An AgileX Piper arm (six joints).
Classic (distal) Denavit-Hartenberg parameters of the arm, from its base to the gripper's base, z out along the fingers. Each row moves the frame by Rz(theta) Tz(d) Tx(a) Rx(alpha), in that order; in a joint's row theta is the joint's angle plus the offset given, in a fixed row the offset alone. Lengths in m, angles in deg.
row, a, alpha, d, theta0
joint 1, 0.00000, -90.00, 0.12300, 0.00
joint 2, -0.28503, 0.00, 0.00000, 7.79
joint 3, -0.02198, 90.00, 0.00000, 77.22
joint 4, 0.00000, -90.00, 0.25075, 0.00
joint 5, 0.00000, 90.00, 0.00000, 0.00
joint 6, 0.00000, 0.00, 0.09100, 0.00
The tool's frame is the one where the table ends.
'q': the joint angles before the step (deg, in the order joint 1, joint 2, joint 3, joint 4, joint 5, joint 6). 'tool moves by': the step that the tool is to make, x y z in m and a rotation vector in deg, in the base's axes. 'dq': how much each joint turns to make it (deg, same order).
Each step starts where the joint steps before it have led.
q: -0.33 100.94 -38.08 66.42 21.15 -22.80
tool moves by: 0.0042 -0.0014 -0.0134 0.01 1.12 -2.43
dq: 0.01 3.15 -0.30 5.28 -1.78 -3.38
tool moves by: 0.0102 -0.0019 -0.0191 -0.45 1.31 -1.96
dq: -0.01 5.09 -1.86 6.03 -1.77 -4.76
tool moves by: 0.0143 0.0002 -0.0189 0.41 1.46 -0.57
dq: 0.01 5.56 -3.48 2.66 0.00 -2.07
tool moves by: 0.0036 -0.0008 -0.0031 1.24 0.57 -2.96
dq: -0.19 1.00 -0.70 2.19 0.05 0.89
